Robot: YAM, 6 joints.
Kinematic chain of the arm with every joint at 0, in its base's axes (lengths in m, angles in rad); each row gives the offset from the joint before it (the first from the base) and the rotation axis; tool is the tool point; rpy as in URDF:
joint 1: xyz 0 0 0.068 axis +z
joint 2: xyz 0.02 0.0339 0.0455 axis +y
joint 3: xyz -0.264 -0.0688 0 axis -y
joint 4: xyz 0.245 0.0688 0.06 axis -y
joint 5: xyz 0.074 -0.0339 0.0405 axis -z
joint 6: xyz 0.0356 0 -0.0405 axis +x
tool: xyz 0 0 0 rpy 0 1.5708 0
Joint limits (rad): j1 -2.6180..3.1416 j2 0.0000..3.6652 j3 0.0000..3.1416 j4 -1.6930..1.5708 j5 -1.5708..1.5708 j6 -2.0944..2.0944
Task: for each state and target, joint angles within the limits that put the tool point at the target. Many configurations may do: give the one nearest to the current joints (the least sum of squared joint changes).
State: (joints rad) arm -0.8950 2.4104 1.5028 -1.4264 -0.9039 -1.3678
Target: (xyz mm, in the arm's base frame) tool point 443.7 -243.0 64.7
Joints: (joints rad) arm -0.5554 2.6644 2.1268 -0.9351 -0.8828 -1.3678
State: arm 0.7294 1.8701 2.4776 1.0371 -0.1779 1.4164
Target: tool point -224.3 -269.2 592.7
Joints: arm 0.8905 1.0064 2.8636 0.9286 -0.1419 1.4164
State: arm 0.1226 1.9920 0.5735 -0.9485 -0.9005 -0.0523
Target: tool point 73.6 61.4 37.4
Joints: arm 0.3956 2.1515 0.3848 -0.8868 -0.9188 -0.0523
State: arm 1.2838 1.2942 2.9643 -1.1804 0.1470 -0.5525
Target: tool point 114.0 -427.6 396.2
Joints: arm 1.8151 0.4669 3.1416 -1.2799 0.2029 -0.5525
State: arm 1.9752 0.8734 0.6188 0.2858 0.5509 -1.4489
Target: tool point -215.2 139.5 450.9
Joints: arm 2.6243 1.1482 1.1332 0.4035 0.4294 -1.4489
